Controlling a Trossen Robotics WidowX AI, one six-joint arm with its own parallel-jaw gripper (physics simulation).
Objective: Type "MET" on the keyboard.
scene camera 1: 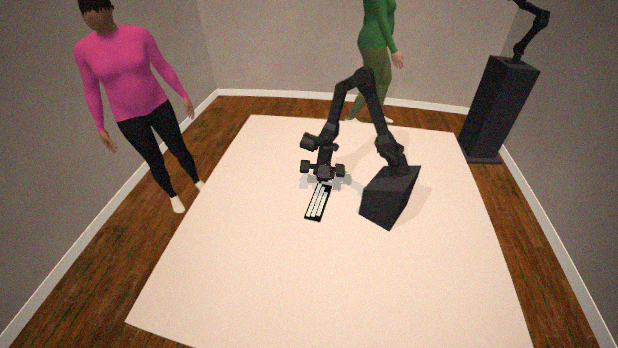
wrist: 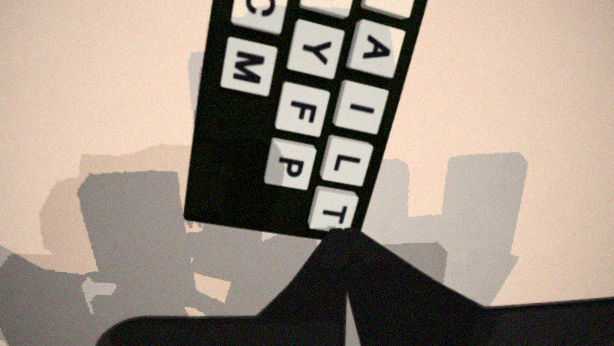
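Pixels of known places: gripper, between the fingertips: [scene camera 1: 319, 182] [wrist: 342, 240]; arm's base, origin of its link: [scene camera 1: 400, 172].
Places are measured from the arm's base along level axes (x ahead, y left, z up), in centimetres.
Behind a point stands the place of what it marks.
A black keyboard [scene camera 1: 318, 202] {x 30.2, y -0.3, z -18.2 cm} [wrist: 225, 175] {x 26.2, y -8.7, z -18.5 cm} with white letter keys lies flat on the pale surface, its lettering turned sideways in the wrist view. My gripper [scene camera 1: 324, 181] {x 29.9, y -10.8, z -16.9 cm} [wrist: 342, 240] {x 29.9, y -10.8, z -16.9 cm} is shut and empty, pointing down at the keyboard's far end in the scene view. In the wrist view its tips overlap the lower edge of the T key [wrist: 334, 209] {x 29.9, y -10.1, z -18.0 cm}; whether they touch it I cannot tell. The M key [wrist: 248, 66] {x 27.3, y -5.2, z -18.0 cm} is up and to the left of the tips. The L key [wrist: 347, 161] {x 30.3, y -8.4, z -18.0 cm} and P key [wrist: 290, 165] {x 28.4, y -8.4, z -18.0 cm} are near T. The E key does not show in the wrist view.
The arm stands on a dark block [scene camera 1: 387, 200] {x 6.0, y 10.1, z -4.3 cm} right of the keyboard. The pale surface [scene camera 1: 300, 275] {x 35.4, y 31.2, z -19.7 cm} extends around both. A person in pink [scene camera 1: 130, 75] stands at the left, a person in green [scene camera 1: 376, 30] behind the arm. A dark pedestal [scene camera 1: 500, 105] with another arm is at the back right.
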